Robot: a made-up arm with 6 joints.
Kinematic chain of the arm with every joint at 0, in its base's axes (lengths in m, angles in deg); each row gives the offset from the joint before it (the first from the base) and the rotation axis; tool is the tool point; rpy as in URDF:
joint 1: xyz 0 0 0.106 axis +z
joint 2: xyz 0 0 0 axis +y
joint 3: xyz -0.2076 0 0.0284 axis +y
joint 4: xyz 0.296 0 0.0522 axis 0.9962 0 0.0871
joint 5: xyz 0 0 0 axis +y
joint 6: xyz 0.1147 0 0.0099 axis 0.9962 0 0.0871
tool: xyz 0 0 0 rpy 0 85 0
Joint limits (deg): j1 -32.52..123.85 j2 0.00..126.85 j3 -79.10..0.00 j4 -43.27..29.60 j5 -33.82..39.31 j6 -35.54..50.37
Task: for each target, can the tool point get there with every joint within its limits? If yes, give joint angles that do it. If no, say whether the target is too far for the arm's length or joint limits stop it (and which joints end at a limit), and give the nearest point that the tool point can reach.
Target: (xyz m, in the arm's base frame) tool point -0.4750 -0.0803 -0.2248
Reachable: no: joint limits stop it (at a limit: joint 1, joint 2, joint 4, joint 5) | nearest point -0.1419 0.1329 -0.1445 | short by 0.404 m
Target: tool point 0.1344 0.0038 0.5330
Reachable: yes | joints -2.89 32.17 -66.30 -35.73 -9.14 34.14
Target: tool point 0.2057 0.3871 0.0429
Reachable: yes | joints 61.52 111.69 -64.52 -12.74 -8.70 -0.53
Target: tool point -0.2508 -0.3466 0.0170
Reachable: no: joint limits stop it (at a limit: joint 2, joint 3, joint 5) | nearest point -0.0572 -0.0790 -0.0501 | short by 0.337 m
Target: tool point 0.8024 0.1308 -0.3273
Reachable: no: too far | nearest point 0.4541 0.0740 -0.0186 | short by 0.469 m
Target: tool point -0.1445 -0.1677 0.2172
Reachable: no: joint limits stop it (at a limit: joint 1, joint 2, joint 4, joint 5) | nearest point 0.0951 -0.1200 0.3002 | short by 0.258 m
